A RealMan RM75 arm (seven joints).
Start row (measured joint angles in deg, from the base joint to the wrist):
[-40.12 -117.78 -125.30 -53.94 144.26 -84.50 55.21]
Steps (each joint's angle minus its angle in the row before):
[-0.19 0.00 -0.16 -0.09 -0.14 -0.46 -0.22]
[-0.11 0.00 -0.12 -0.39 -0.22 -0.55 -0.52]
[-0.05 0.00 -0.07 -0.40 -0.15 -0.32 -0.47]
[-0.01 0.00 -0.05 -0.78 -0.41 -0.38 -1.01]
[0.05 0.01 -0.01 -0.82 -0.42 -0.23 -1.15]
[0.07 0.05 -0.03 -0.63 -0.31 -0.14 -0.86]
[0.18 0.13 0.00 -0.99 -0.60 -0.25 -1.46]
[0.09 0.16 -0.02 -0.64 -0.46 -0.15 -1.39]
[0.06 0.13 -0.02 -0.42 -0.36 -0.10 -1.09]
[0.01 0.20 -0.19 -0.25 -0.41 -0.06 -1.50]
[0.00 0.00 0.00 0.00 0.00 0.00 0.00]
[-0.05 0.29 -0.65 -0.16 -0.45 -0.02 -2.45]
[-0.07 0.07 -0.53 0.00 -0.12 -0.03 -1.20]
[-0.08 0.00 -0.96 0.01 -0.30 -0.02 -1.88]
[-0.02 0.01 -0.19 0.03 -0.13 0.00 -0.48]
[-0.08 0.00 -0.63 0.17 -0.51 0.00 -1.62]
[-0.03 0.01 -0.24 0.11 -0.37 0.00 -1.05]
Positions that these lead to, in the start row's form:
[-40.31 -117.78 -125.46 -54.03 144.12 -84.96 54.99]
[-40.42 -117.78 -125.58 -54.42 143.90 -85.51 54.47]
[-40.47 -117.78 -125.65 -54.82 143.75 -85.83 54.00]
[-40.48 -117.78 -125.70 -55.60 143.34 -86.21 52.99]
[-40.43 -117.77 -125.71 -56.42 142.92 -86.44 51.84]
[-40.36 -117.72 -125.74 -57.05 142.61 -86.58 50.98]
[-40.18 -117.59 -125.74 -58.04 142.01 -86.83 49.52]
[-40.09 -117.43 -125.76 -58.68 141.55 -86.98 48.13]
[-40.03 -117.30 -125.78 -59.10 141.19 -87.08 47.04]
[-40.02 -117.10 -125.97 -59.35 140.78 -87.14 45.54]
[-40.02 -117.10 -125.97 -59.35 140.78 -87.14 45.54]
[-40.07 -116.81 -126.62 -59.51 140.33 -87.16 43.09]
[-40.14 -116.74 -127.15 -59.51 140.21 -87.19 41.89]
[-40.22 -116.74 -128.11 -59.50 139.91 -87.21 40.01]
[-40.24 -116.73 -128.30 -59.47 139.78 -87.21 39.53]
[-40.32 -116.73 -128.93 -59.30 139.27 -87.21 37.91]
[-40.35 -116.72 -129.17 -59.19 138.90 -87.21 36.86]

